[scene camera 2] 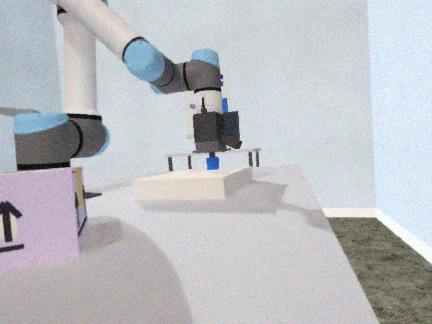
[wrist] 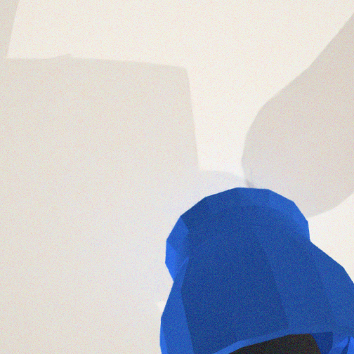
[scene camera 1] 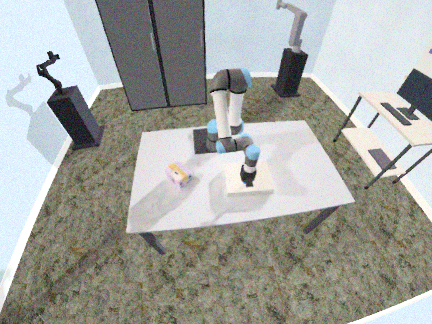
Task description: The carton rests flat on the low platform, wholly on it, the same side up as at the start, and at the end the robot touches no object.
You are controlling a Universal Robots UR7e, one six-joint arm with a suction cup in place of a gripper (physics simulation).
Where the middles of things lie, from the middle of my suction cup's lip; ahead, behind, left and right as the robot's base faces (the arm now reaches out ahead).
Right now my suction cup is 5 cm past the low cream platform [scene camera 2: 201, 183], 4 cm to the right of it and 4 cm above it.
